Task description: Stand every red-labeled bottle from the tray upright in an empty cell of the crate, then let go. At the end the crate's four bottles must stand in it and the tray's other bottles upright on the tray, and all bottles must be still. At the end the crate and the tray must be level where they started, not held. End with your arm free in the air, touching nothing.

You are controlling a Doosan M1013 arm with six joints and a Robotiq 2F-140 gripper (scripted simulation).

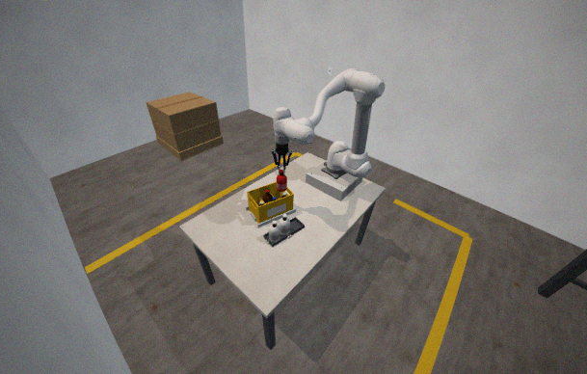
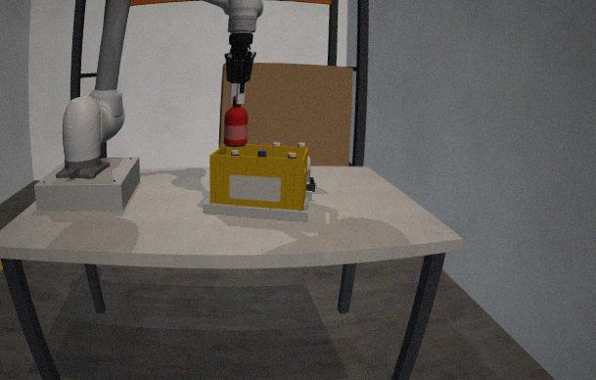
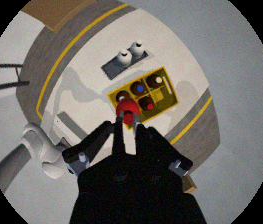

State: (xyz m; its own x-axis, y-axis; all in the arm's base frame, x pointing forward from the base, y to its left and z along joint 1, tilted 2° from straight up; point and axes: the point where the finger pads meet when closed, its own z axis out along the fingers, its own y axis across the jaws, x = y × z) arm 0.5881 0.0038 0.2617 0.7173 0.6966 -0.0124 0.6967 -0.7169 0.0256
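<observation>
The red-labeled bottle is 9 cm below my hand. The rest, counted from my hand: crate (27 cm below, 8 cm ahead, 2 cm to the right).
</observation>
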